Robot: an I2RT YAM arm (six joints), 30 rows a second.
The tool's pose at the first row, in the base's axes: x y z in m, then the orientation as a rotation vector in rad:
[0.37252, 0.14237, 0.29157, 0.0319, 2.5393, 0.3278]
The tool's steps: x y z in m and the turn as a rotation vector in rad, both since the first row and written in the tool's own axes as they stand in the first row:
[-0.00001, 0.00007, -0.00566, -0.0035, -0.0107, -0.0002]
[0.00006, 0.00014, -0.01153, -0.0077, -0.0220, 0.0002]
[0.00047, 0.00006, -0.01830, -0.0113, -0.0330, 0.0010]
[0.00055, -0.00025, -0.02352, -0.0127, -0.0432, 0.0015]
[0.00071, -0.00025, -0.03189, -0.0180, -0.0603, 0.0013]
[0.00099, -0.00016, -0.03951, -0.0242, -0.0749, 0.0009]
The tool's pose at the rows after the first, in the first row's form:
[0.36943, 0.14116, 0.29615, 0.0320, 2.5281, 0.3311]
[0.36615, 0.13990, 0.30086, 0.0326, 2.5162, 0.3355]
[0.36211, 0.13833, 0.30608, 0.0340, 2.5047, 0.3393]
[0.35920, 0.13686, 0.31016, 0.0356, 2.4944, 0.3402]
[0.35449, 0.13498, 0.31682, 0.0360, 2.4766, 0.3451]
[0.35008, 0.13337, 0.32283, 0.0354, 2.4610, 0.3512]

